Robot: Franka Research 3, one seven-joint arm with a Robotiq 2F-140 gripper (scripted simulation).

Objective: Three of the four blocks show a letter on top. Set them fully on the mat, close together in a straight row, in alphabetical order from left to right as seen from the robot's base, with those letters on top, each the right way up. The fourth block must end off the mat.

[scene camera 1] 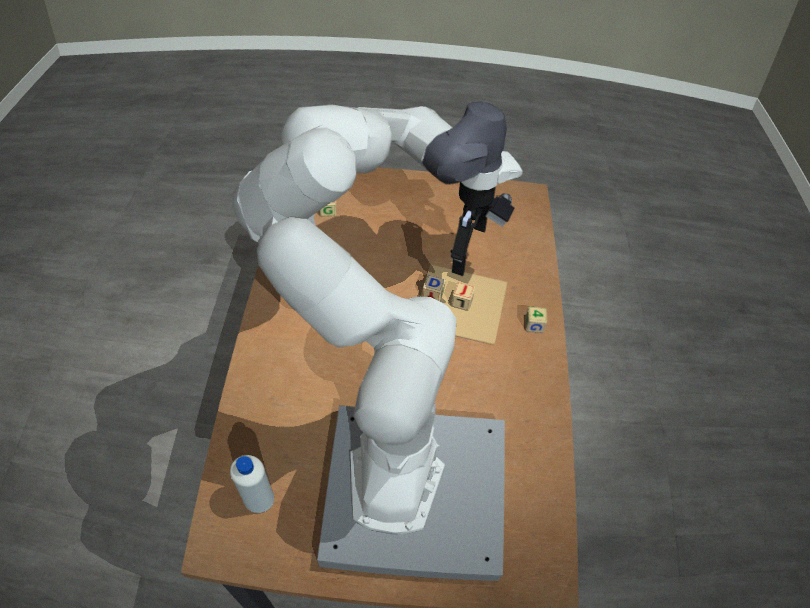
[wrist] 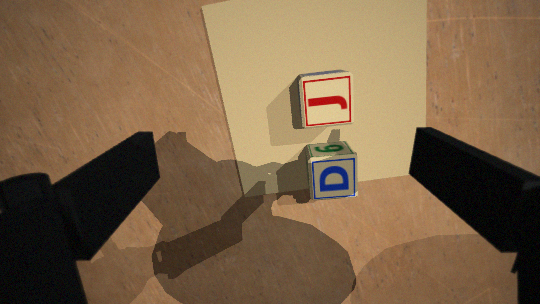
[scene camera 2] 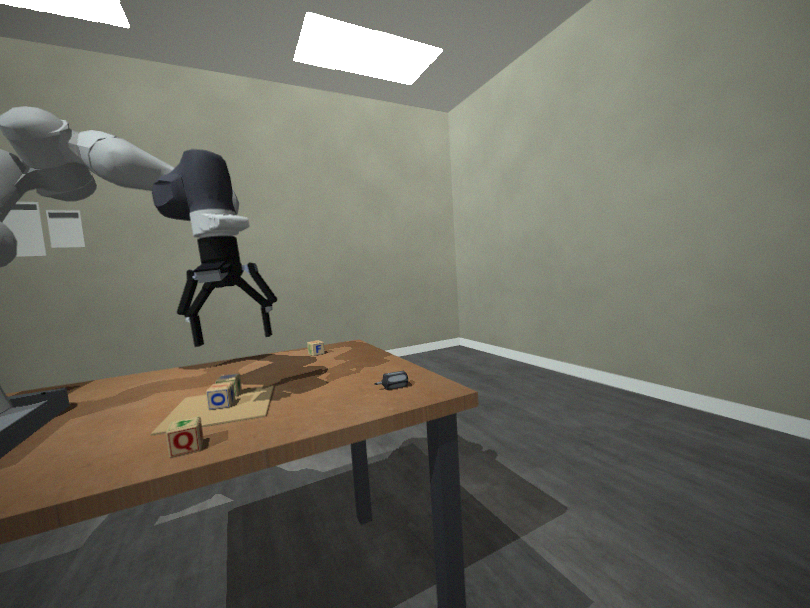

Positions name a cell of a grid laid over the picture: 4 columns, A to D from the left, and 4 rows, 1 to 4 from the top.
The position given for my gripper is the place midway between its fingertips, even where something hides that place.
Observation:
I see my gripper (scene camera 2: B3) and a tan mat (scene camera 1: C3).
The tan mat shows as well in the wrist view (wrist: B1) and in scene camera 2 (scene camera 2: B3). My gripper shows as well in scene camera 1 (scene camera 1: C2) and in the wrist view (wrist: C3).

